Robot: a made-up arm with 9 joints. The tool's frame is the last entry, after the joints.
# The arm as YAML. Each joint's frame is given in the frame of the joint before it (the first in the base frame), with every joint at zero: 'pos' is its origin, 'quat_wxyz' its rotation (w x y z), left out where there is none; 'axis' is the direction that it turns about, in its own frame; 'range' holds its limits. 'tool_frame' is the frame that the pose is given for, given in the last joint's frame.
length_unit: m
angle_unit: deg
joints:
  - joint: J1
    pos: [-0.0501, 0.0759, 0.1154]
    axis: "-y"
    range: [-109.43, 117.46]
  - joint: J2
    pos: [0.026, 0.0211, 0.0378]
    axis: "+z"
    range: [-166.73, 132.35]
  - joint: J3
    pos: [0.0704, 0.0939, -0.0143]
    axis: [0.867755, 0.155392, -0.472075]
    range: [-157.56, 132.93]
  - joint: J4
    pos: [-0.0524, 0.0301, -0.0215]
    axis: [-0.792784, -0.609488, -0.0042]
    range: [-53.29, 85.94]
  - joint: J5
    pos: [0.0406, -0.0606, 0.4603]
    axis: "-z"
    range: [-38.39, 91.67]
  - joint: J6
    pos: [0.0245, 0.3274, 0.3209]
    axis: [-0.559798, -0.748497, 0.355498]
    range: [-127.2, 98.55]
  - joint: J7
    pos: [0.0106, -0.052, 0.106]
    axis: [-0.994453, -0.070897, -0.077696]
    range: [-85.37, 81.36]
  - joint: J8
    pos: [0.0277, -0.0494, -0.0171]
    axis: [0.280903, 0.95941, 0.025]
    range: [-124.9, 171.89]
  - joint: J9
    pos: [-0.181, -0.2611, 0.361]
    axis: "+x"
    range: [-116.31, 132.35]
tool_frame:
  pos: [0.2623, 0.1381, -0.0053]
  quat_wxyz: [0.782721, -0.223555, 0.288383, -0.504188]
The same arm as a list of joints. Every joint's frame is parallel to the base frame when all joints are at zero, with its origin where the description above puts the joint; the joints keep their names.
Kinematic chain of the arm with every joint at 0, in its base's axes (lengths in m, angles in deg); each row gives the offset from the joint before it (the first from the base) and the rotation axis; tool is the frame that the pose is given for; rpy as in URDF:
J1: xyz -0.0501 0.0759 0.1154 axis -y
J2: xyz 0.026 0.0211 0.0378 axis +z
J3: xyz 0.0704 0.0939 -0.0143 axis 0.867755 0.155392 -0.472075
J4: xyz -0.0524 0.0301 -0.0215 axis -0.792784 -0.609488 -0.0042
J5: xyz 0.0406 -0.0606 0.4603 axis -z
J6: xyz 0.0245 0.3274 0.3209 axis -0.559798 -0.748497 0.355498
J7: xyz 0.0106 -0.052 0.106 axis -0.994453 -0.070897 -0.077696
J8: xyz 0.0277 -0.0494 -0.0171 axis 0.280903 0.95941 0.025
J9: xyz -0.181 -0.2611 0.361 axis +x
tool: xyz 0.2623 0.1381 -0.0053 rpy -41.13 13.06 -70.49
Joint limits (deg, base to tool): -109.43..117.46 -166.73..132.35 -157.56..132.93 -53.29..85.94 -38.39..91.67 -127.2..98.55 -85.37..81.36 -124.9..171.89 -116.31..132.35

